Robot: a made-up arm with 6 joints.
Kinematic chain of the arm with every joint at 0, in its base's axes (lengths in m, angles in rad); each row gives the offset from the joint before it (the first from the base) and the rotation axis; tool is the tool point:
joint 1: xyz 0 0 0.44 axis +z
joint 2: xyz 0 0 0 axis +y
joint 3: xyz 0 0 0.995 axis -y
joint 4: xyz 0 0 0 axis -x
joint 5: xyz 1.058 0 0 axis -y
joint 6: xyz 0 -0.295 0 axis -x
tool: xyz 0 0 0
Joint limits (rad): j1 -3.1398..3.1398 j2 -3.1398..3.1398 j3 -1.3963..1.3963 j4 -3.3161..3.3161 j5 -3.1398..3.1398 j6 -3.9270..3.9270
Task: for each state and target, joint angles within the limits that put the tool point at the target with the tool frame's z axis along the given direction. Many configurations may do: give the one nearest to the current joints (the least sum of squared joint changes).
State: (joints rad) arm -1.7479 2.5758 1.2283 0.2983 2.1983 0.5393
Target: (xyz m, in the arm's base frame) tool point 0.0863 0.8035 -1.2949 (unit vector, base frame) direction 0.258 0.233 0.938
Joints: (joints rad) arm -2.0379 3.1377 0.6954 0.2640 2.7502 0.3712
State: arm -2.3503 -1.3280 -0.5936 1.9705 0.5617 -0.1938
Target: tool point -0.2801 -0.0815 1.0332 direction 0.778 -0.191 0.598
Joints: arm -2.6004 -0.9574 -1.2023 1.3157 0.8139 -0.2897
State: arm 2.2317 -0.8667 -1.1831 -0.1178 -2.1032 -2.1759
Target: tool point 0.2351 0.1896 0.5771 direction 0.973 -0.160 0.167
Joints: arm 1.9004 -1.2417 -1.3406 -0.2762 -2.2038 -2.2093
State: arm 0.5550 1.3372 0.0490 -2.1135 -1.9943 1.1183
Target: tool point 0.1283 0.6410 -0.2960 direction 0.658 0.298 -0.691
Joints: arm 1.0441 1.2762 -0.4171 -2.3693 -1.8655 0.8738
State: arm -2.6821 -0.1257 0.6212 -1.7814 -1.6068 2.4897
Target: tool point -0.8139 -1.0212 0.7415 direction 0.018 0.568 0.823
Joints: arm -2.3205 0.4085 0.0715 -1.9175 -1.7691 2.3315
